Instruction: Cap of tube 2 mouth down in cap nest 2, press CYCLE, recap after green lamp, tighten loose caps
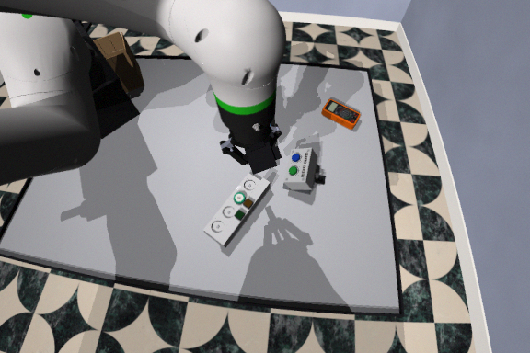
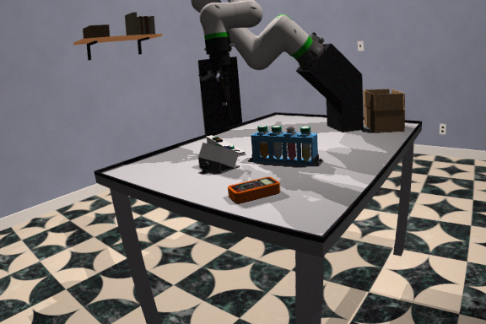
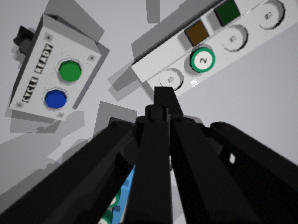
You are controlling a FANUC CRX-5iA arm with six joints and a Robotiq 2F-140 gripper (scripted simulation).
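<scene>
Now: the blue cycle key 12 cm ahead of my hand, 7 cm to the left of it and 10 cm below it. The rest, counted from my hand: green ready key: 11 cm ahead, 2 cm to the left, 10 cm below; then key housing: 14 cm ahead, 4 cm to the left, 12 cm below; then cap: 5 cm behind, 3 cm to the right, 16 cm below.
</scene>
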